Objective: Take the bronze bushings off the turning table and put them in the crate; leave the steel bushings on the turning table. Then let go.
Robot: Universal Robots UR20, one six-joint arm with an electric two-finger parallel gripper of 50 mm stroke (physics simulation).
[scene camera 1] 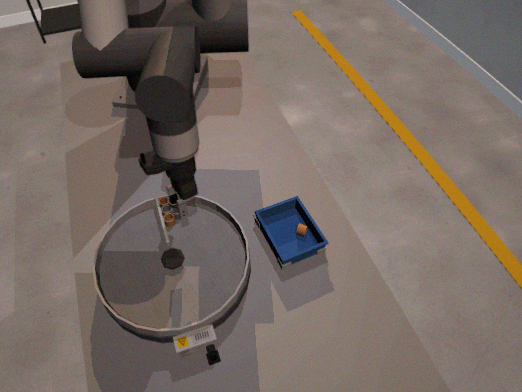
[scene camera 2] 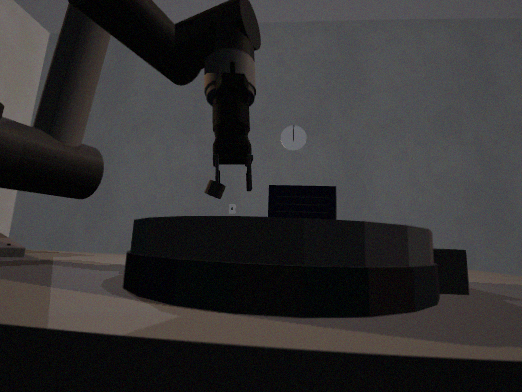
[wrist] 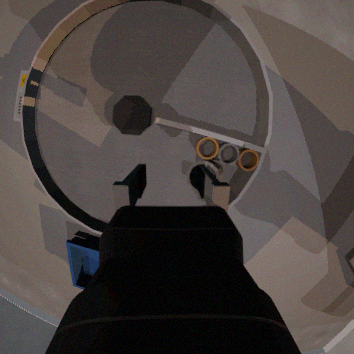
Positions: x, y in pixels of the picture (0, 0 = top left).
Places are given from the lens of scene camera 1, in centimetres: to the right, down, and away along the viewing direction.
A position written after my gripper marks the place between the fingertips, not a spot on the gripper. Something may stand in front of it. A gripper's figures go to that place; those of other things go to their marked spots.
my gripper (scene camera 1: 179, 209): -22, 4, 105
blue crate (scene camera 1: 279, 222): 6, 8, 121
